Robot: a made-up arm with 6 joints. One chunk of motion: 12 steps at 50 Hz.
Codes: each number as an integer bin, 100 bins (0 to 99) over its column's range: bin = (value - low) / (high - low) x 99, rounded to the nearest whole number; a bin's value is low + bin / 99 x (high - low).
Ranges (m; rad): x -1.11..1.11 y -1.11..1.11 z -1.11..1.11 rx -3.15..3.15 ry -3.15..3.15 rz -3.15..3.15
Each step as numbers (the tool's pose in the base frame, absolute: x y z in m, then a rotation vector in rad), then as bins.
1 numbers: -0.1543 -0.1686 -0.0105 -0.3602 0.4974 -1.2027
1 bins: 43 42 49 44 57 31
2 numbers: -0.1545 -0.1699 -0.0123 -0.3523 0.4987 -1.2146
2 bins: 43 42 49 44 57 30
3 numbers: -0.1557 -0.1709 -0.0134 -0.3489 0.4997 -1.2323
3 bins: 43 42 49 44 57 30
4 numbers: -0.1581 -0.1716 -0.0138 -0.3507 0.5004 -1.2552
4 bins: 42 42 49 44 57 30
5 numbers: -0.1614 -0.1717 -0.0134 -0.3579 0.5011 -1.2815
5 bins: 42 42 49 44 57 29
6 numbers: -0.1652 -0.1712 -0.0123 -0.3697 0.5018 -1.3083
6 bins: 42 42 49 44 57 29
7 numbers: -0.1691 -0.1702 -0.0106 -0.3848 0.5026 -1.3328
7 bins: 42 42 49 43 57 29
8 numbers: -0.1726 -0.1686 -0.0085 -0.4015 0.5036 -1.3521
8 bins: 42 42 49 43 57 28
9 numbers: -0.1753 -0.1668 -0.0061 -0.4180 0.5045 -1.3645
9 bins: 42 42 49 43 57 28
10 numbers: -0.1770 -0.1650 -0.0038 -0.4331 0.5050 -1.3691
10 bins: 42 42 49 43 57 28
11 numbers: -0.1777 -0.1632 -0.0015 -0.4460 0.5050 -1.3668
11 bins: 42 42 49 42 57 28
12 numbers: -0.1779 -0.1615 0.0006 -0.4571 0.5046 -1.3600
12 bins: 42 42 50 42 57 28
